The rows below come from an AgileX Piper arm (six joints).
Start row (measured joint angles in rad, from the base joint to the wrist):
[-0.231 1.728 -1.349 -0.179 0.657 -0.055]
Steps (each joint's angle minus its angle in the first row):
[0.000 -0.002 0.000 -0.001 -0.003 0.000]
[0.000 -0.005 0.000 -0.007 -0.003 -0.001]
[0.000 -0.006 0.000 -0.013 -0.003 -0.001]
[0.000 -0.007 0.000 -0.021 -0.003 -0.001]
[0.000 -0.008 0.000 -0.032 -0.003 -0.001]
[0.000 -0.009 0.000 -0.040 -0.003 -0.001]
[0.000 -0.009 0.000 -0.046 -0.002 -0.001]
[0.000 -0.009 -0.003 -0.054 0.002 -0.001]
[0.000 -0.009 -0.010 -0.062 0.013 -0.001]
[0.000 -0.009 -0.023 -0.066 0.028 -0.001]
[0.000 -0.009 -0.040 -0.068 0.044 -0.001]
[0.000 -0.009 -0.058 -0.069 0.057 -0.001]
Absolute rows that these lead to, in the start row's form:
[-0.231 1.726 -1.349 -0.180 0.654 -0.055]
[-0.231 1.723 -1.349 -0.186 0.654 -0.056]
[-0.231 1.722 -1.349 -0.192 0.654 -0.056]
[-0.231 1.721 -1.349 -0.200 0.654 -0.056]
[-0.231 1.720 -1.349 -0.211 0.654 -0.056]
[-0.231 1.719 -1.349 -0.219 0.654 -0.056]
[-0.231 1.719 -1.349 -0.225 0.655 -0.056]
[-0.231 1.719 -1.352 -0.233 0.659 -0.056]
[-0.231 1.719 -1.359 -0.241 0.670 -0.056]
[-0.231 1.719 -1.372 -0.245 0.685 -0.056]
[-0.231 1.719 -1.389 -0.247 0.701 -0.056]
[-0.231 1.719 -1.407 -0.248 0.714 -0.056]

